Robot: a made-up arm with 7 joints. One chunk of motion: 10 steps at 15 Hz.
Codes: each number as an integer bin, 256 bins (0 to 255) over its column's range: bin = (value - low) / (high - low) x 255, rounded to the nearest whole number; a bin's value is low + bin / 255 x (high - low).
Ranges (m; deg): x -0.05..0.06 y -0.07..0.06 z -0.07..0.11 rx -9..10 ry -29..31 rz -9..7
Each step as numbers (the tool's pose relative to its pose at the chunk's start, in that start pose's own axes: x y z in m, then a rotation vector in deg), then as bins.
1 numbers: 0.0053 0.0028 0.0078 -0.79 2.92 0.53
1 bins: 128 143 110 110 136 152
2 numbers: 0.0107 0.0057 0.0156 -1.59 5.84 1.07
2 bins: 141 148 121 99 148 160
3 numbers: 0.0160 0.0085 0.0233 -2.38 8.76 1.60
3 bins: 153 154 132 89 160 169
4 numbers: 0.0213 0.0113 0.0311 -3.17 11.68 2.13
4 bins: 165 159 143 78 173 177
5 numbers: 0.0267 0.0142 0.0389 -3.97 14.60 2.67
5 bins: 178 165 154 68 185 186
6 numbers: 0.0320 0.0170 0.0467 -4.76 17.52 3.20
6 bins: 190 171 165 57 198 194
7 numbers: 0.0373 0.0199 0.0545 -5.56 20.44 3.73
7 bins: 202 176 176 46 210 203
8 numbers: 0.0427 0.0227 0.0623 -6.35 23.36 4.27
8 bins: 215 182 187 36 223 211
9 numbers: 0.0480 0.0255 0.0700 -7.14 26.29 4.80
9 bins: 227 187 198 25 235 220
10 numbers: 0.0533 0.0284 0.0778 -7.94 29.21 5.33
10 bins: 239 193 209 14 247 228
